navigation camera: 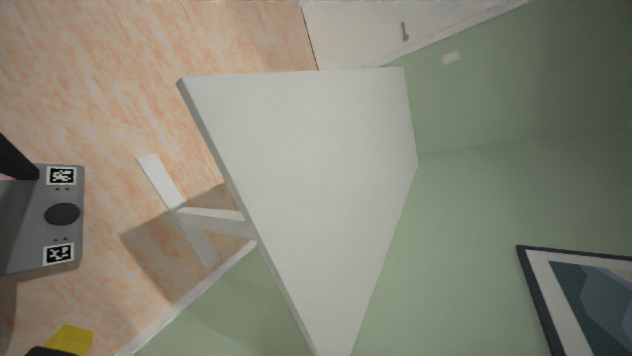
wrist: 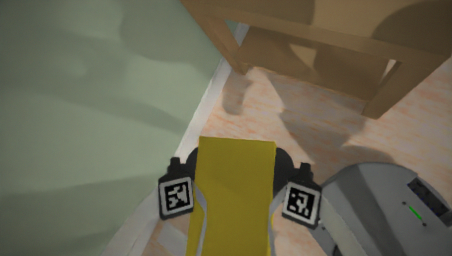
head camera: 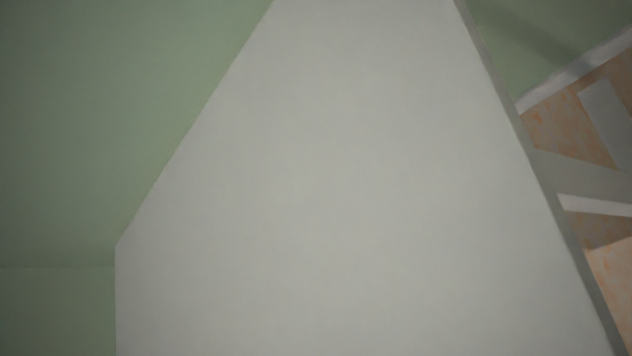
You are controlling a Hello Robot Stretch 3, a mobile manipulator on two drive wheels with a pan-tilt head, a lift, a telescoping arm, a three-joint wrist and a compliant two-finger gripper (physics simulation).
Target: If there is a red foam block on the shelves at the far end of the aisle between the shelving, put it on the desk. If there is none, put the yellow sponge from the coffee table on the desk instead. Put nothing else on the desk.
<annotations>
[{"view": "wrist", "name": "my gripper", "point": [240, 165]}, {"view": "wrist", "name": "wooden coffee table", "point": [346, 54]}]
</annotations>
